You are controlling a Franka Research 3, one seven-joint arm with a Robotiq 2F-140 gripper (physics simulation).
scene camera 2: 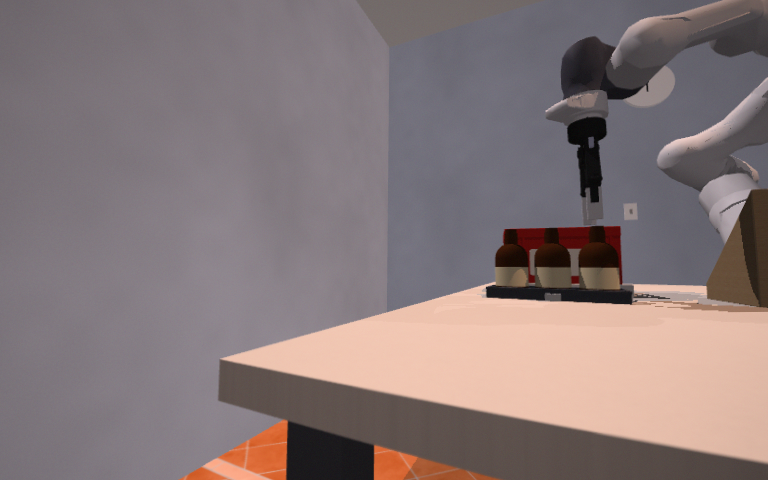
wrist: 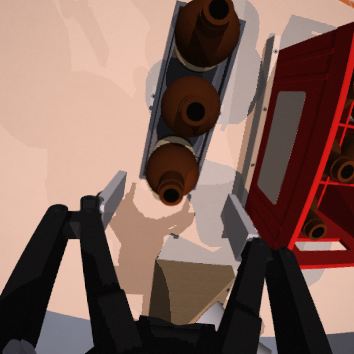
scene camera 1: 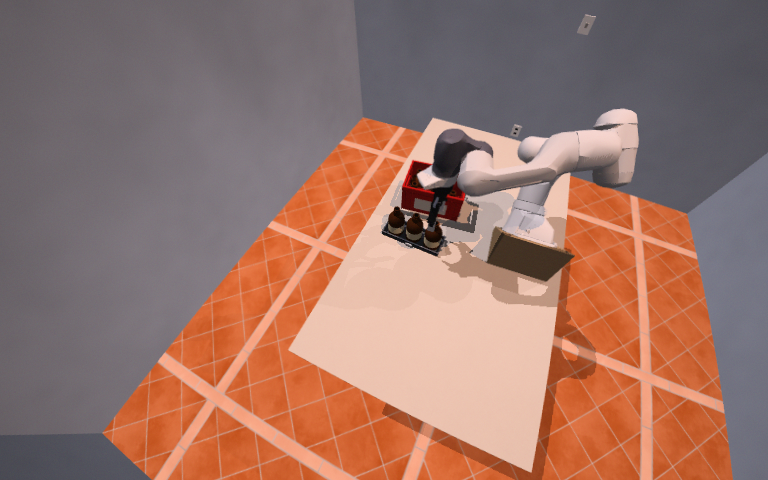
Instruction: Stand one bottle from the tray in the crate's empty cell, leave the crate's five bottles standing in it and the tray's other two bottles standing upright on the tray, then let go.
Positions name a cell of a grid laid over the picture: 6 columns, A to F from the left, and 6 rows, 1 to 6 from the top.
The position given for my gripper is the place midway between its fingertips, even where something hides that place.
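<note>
Gripper, mine (scene camera 2: E3), (wrist: C4): visible. Brown bottle (scene camera 2: E4), (wrist: C3): visible too.
</note>
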